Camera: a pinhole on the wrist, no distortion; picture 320 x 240 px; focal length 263.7 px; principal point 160.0 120.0 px. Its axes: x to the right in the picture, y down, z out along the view. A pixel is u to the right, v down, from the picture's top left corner.
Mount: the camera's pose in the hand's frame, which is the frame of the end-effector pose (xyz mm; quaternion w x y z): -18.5 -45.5 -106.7 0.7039 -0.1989 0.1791 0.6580
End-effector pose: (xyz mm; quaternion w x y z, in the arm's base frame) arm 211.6 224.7 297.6 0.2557 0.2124 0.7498 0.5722
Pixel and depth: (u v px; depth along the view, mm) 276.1 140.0 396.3
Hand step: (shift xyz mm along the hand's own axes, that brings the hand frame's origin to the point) -40.1 309.7 141.8
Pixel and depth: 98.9 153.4 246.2
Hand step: -56.0 34.4 132.2
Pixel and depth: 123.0 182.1 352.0
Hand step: -108.0 98.3 216.6
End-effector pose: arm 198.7 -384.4 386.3 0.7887 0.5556 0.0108 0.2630
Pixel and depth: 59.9 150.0 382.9
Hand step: -75.8 30.1 294.1
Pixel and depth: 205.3 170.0 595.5
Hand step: -129.7 355.3 345.9
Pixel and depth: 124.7 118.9 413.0
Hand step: -24.6 120.1 275.6
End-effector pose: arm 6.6 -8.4 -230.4 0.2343 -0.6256 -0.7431 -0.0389
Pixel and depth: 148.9 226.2 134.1
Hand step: -74.1 21.8 8.7
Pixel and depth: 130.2 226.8 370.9
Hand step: -174.8 118.2 225.9
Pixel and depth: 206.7 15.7 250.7
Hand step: 81.1 116.3 89.7
